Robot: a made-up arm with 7 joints.
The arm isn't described. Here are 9 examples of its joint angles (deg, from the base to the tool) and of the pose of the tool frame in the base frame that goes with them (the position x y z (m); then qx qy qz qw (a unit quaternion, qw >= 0)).
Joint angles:
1: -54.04 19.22 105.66 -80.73 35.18 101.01 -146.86
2: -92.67 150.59 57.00 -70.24 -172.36 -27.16 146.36
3: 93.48 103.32 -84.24 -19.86 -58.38 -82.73 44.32
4: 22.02 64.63 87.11 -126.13 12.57 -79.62 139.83
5: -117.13 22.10 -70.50 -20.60 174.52 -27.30 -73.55
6: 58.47 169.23 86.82 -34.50 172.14 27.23 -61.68
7: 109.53 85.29 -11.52 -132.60 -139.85 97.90 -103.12
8: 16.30 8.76 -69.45 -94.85 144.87 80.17 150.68
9: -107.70 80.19 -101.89 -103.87 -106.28 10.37 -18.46
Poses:
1: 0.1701 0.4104 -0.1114 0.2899 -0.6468 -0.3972 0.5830
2: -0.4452 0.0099 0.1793 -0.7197 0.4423 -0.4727 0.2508
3: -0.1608 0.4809 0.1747 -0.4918 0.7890 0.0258 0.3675
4: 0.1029 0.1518 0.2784 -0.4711 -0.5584 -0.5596 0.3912
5: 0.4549 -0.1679 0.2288 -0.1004 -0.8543 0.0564 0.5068
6: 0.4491 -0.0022 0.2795 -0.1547 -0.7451 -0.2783 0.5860
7: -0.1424 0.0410 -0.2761 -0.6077 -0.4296 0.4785 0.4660
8: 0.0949 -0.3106 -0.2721 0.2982 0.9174 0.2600 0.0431
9: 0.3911 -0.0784 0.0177 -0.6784 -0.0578 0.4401 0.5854
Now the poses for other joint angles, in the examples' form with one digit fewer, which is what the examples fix.
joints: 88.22 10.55 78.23 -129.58 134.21 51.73 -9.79
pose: -0.033 0.318 0.045 -0.082 -0.509 0.439 0.736
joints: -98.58 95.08 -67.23 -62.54 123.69 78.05 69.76
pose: 0.357 0.213 0.267 -0.372 -0.193 0.515 0.748
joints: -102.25 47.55 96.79 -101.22 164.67 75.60 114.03
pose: -0.031 0.396 0.088 -0.678 0.036 -0.669 0.300
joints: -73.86 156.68 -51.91 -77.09 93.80 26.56 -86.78
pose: 0.038 0.310 0.346 0.789 -0.182 -0.238 0.536
